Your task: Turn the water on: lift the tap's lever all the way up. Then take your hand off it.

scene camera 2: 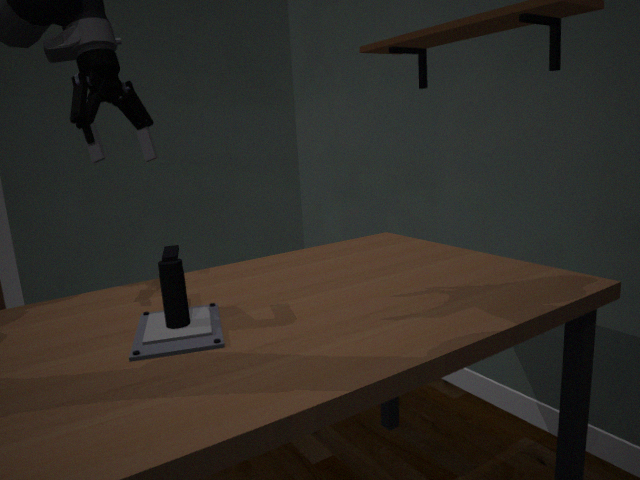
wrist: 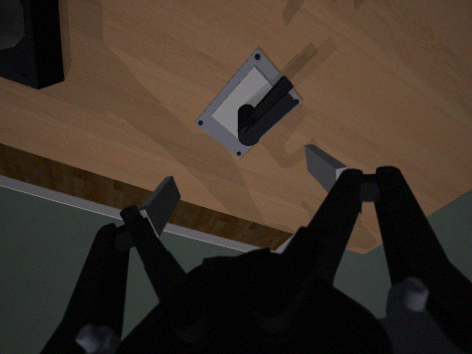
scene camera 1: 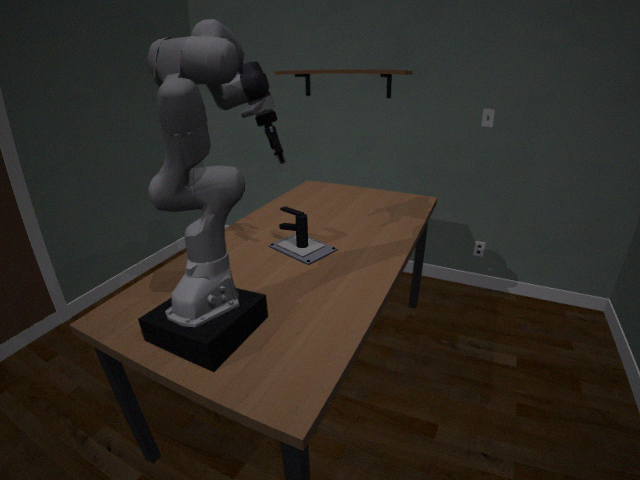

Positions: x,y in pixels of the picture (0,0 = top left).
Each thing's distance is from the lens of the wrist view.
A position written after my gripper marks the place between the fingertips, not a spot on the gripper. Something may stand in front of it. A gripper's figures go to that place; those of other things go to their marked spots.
my gripper (wrist: pixel 239 172): 20 cm
lever (wrist: pixel 249 133): 39 cm
grey plate (wrist: pixel 205 121): 55 cm
The marked spots on the grey plate and the lever are 19 cm apart.
